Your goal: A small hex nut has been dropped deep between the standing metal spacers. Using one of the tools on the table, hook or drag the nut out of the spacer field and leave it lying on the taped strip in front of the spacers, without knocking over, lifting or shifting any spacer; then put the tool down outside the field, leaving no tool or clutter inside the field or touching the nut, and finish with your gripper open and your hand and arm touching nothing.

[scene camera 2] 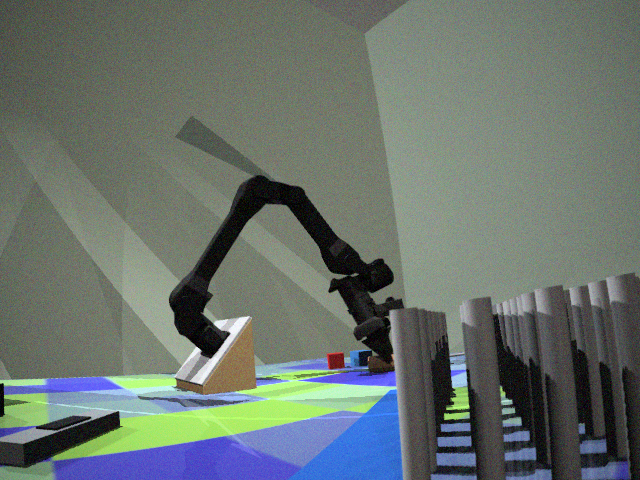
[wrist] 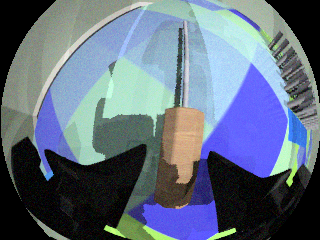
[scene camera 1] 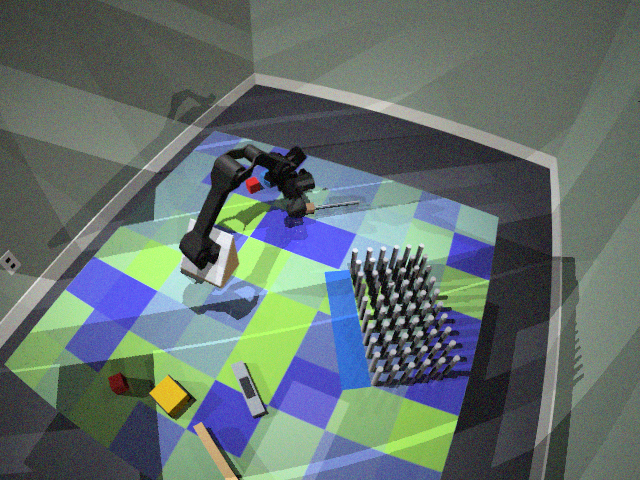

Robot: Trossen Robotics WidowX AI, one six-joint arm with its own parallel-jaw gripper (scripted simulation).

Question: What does my gripper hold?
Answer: Nothing.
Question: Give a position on a blue taped strip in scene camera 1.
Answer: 352,364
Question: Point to a yellow block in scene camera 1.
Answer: At 169,395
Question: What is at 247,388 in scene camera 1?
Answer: A grey flat bar.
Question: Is my gripper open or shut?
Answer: Open.
